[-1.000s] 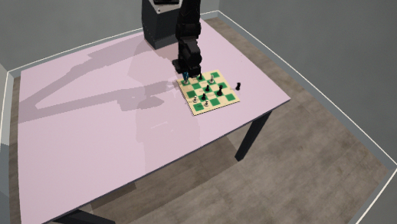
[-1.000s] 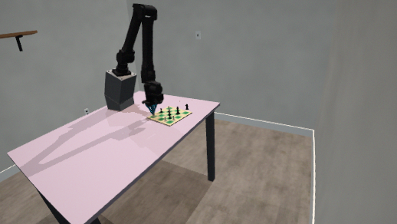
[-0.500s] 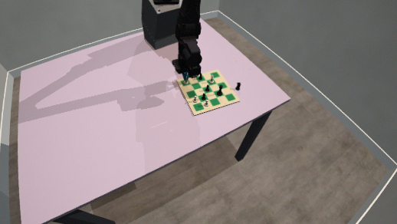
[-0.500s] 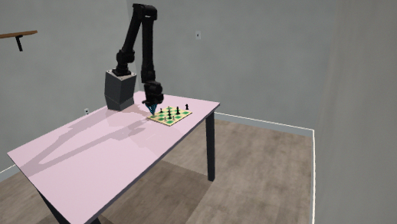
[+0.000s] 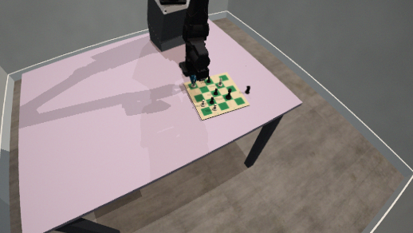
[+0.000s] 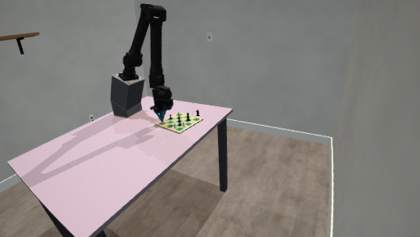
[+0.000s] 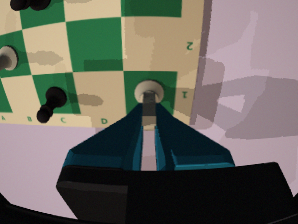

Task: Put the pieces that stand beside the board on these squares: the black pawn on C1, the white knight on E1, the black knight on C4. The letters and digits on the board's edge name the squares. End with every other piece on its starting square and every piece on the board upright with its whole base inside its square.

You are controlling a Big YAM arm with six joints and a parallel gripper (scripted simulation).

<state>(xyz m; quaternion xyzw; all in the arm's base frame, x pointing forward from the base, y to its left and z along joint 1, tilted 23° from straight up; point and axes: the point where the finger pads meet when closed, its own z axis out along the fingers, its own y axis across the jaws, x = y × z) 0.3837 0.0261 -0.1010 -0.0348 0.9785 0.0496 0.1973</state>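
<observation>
The white knight lies 1 cm below my hand. Round my hand: black knight: 22 cm to the left, 9 cm ahead, 2 cm below; chessboard: 8 cm to the left, 7 cm ahead, 3 cm below.
</observation>
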